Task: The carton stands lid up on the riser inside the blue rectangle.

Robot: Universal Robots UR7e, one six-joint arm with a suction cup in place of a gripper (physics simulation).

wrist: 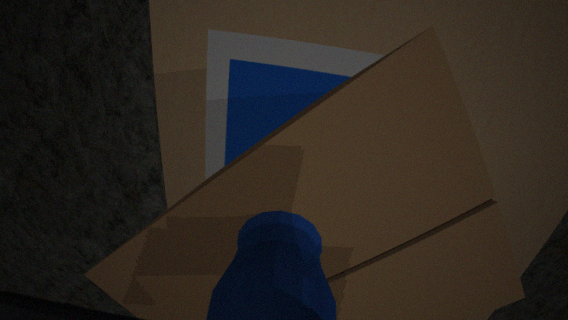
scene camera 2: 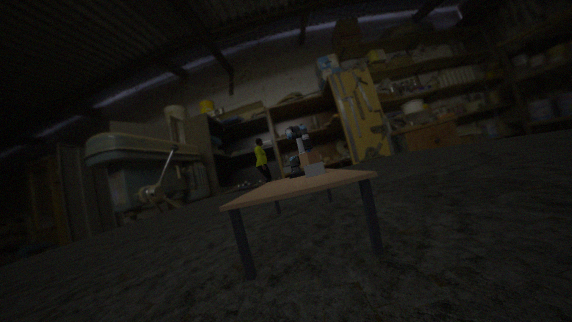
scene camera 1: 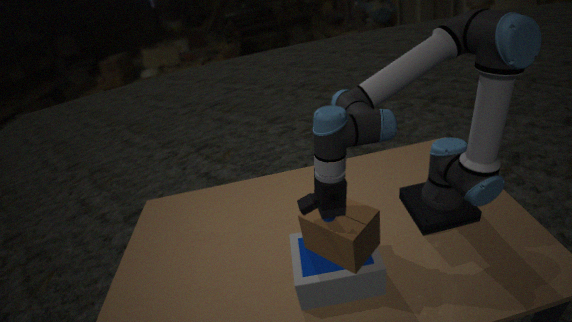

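Seen in the pictures: hand, tool point: (wrist: 281,226) (scene camera 2: 309,153) (scene camera 1: 329,220); arm's base, link origin: (scene camera 2: 296,173) (scene camera 1: 442,196).
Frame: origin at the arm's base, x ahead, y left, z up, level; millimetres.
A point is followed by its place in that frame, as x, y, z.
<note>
A brown carton (scene camera 1: 327,242) @(476, 207, 150) (scene camera 2: 311,158) @(505, 171, 130) (wrist: 375,150) @(500, 142, 203) is level, with its lid and seam facing up. It is turned at an angle to the grey riser (scene camera 1: 340,292) @(470, 272, 8) (scene camera 2: 315,170) @(582, 170, 3) (wrist: 217,120) @(498, 255, 73). It appears slightly above the riser; the gap under it is hard to see. The blue rectangle (scene camera 1: 311,264) @(530, 202, 73) (wrist: 267,100) @(523, 197, 73) on the riser's top is partly hidden by the carton, and one carton corner reaches over the front rim in scene camera 1. My suction gripper (scene camera 1: 328,219) (wrist: 279,235) points down, its blue cup against the lid off centre, and holds the carton.
The wooden table (scene camera 1: 200,250) @(921, -85, -47) (scene camera 2: 295,187) @(1115, -62, -47) bears the riser and the arm's black base (scene camera 1: 440,217) @(63, 94, -1). In scene camera 2, a person in a yellow top (scene camera 2: 260,156) stands beyond the table, with shelves and a yellow tool board (scene camera 2: 360,115) behind.
</note>
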